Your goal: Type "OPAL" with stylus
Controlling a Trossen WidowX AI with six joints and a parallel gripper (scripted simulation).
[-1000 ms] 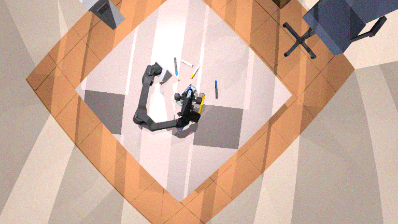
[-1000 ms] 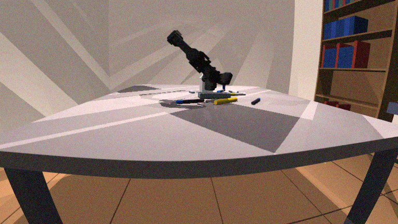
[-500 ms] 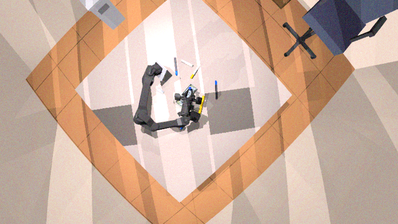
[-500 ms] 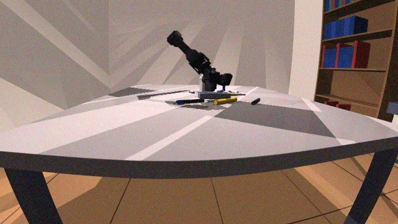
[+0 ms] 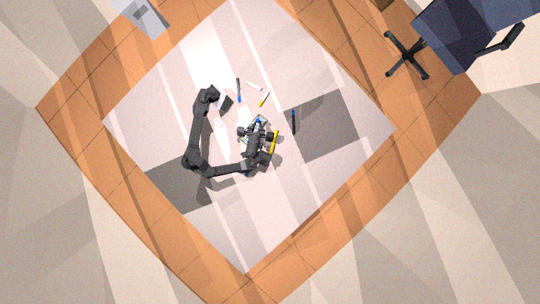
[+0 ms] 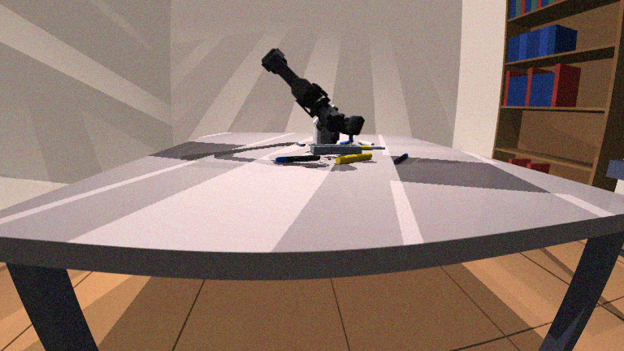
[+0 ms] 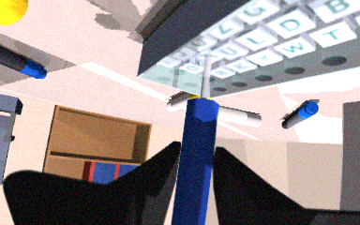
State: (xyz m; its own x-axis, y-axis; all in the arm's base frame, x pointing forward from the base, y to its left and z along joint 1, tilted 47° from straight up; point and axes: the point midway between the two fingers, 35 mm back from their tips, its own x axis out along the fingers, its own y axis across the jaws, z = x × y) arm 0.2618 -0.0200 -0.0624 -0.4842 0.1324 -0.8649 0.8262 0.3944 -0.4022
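Right now the yellow-tipped pen is 7 cm behind my gripper tip, 11 cm to the left of it and 6 cm below it. The rest, counted from my gripper tip: blue stylus 1 cm below; yellow marker 14 cm ahead, 3 cm to the right, 6 cm below.
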